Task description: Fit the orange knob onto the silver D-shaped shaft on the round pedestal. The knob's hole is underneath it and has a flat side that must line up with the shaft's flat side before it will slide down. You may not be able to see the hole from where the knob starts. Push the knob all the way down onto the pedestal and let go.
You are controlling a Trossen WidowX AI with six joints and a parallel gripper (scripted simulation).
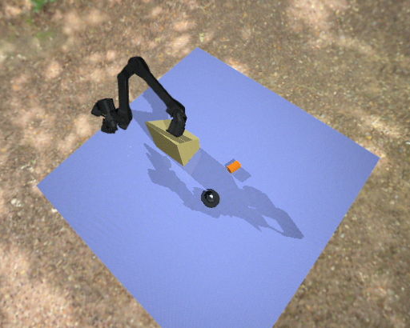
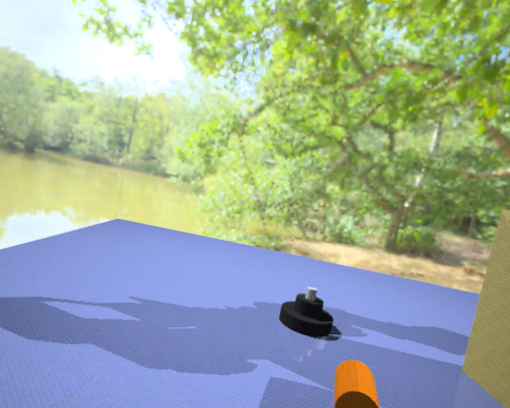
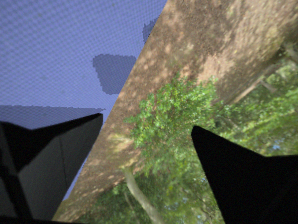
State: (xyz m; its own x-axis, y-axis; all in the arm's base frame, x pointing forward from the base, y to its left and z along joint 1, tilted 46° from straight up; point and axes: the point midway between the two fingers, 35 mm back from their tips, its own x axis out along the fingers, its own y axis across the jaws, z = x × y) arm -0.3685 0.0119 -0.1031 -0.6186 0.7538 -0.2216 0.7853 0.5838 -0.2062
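The orange knob lies 71 cm ahead of my gripper tip, 12 cm to the left of it and 9 cm below it. Also, from my gripper tip: round pedestal (69 cm ahead, 9 cm to the right, 8 cm below).
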